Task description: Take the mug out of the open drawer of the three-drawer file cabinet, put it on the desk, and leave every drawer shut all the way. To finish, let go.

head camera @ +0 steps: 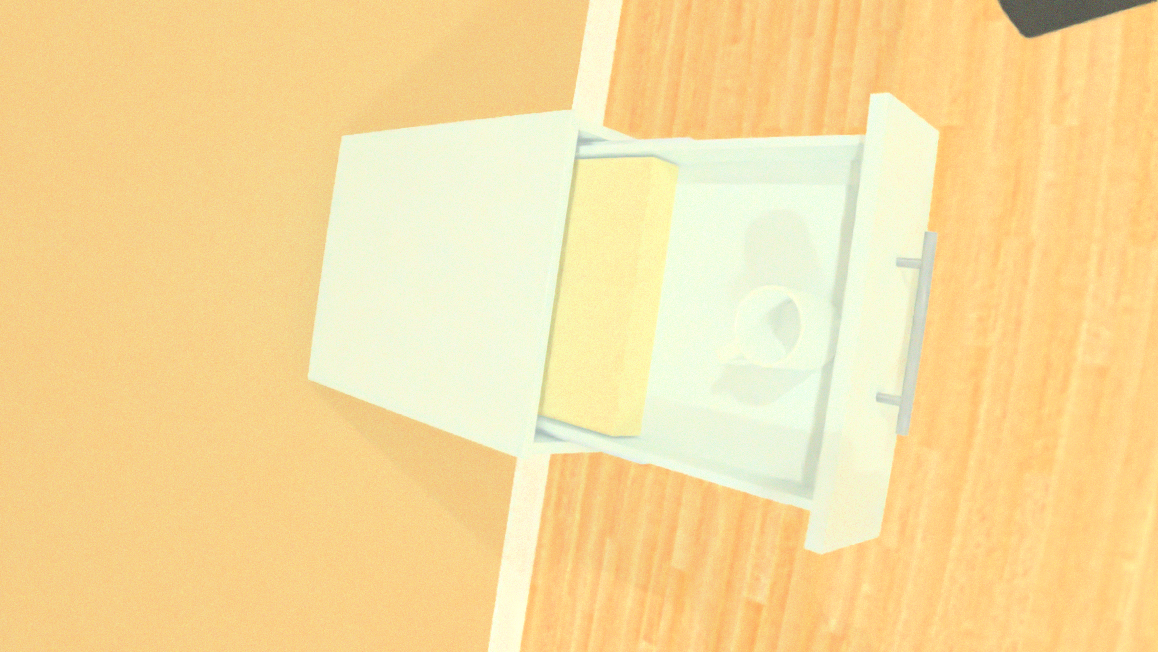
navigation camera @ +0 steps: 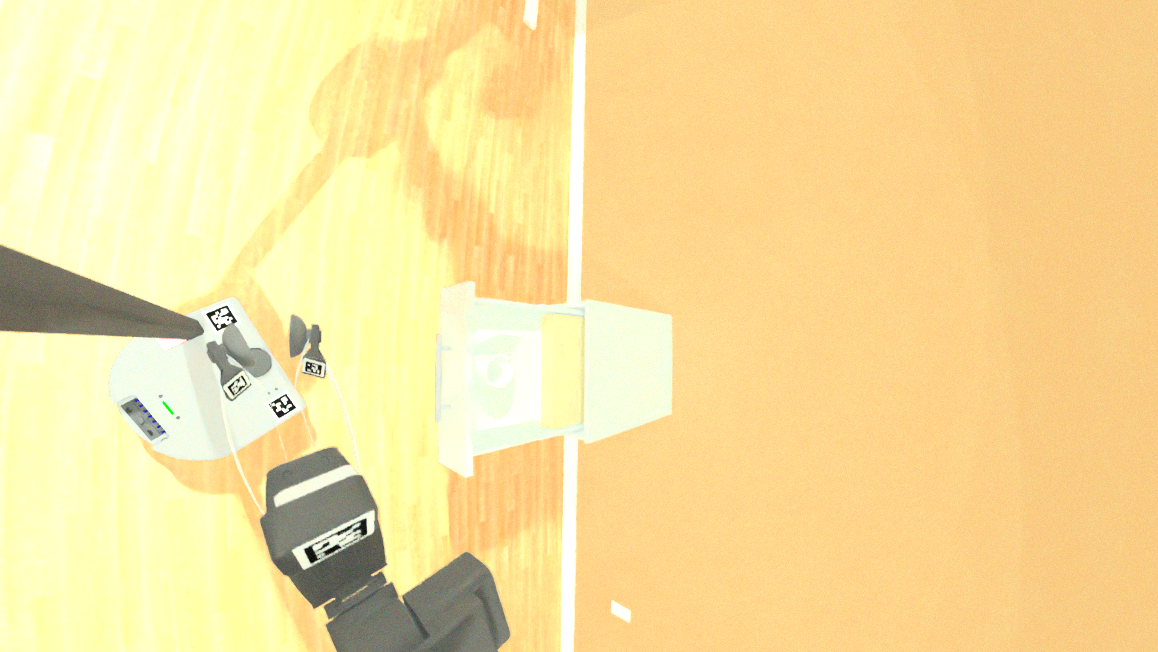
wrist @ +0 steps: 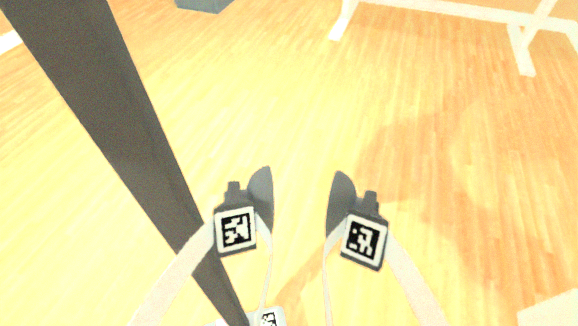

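Note:
The white file cabinet [head camera: 441, 275] [navigation camera: 628, 368] has its top drawer [head camera: 871, 323] [navigation camera: 456, 380] pulled well out. The pale mug [head camera: 820, 328] [navigation camera: 495, 370] stands upright inside it near the drawer front, with its handle toward the lower left in the head camera view. The lower drawers are hidden from above. My gripper [navigation camera: 271, 340] [wrist: 301, 191] is open and empty, out in front of the drawer, apart from it and above the robot's base. A white leg frame [wrist: 522, 50], perhaps the desk's, shows at the top right of the wrist view; no desk top shows.
A yellow block [head camera: 607, 291] [navigation camera: 561, 372] fills the back part of the open drawer. The cabinet stands by the orange wall [head camera: 162, 323] [navigation camera: 850, 323]. The dark mast [navigation camera: 89, 299] [wrist: 115, 110] rises beside the gripper. A grey block [wrist: 205, 4] shows at the wrist view's top.

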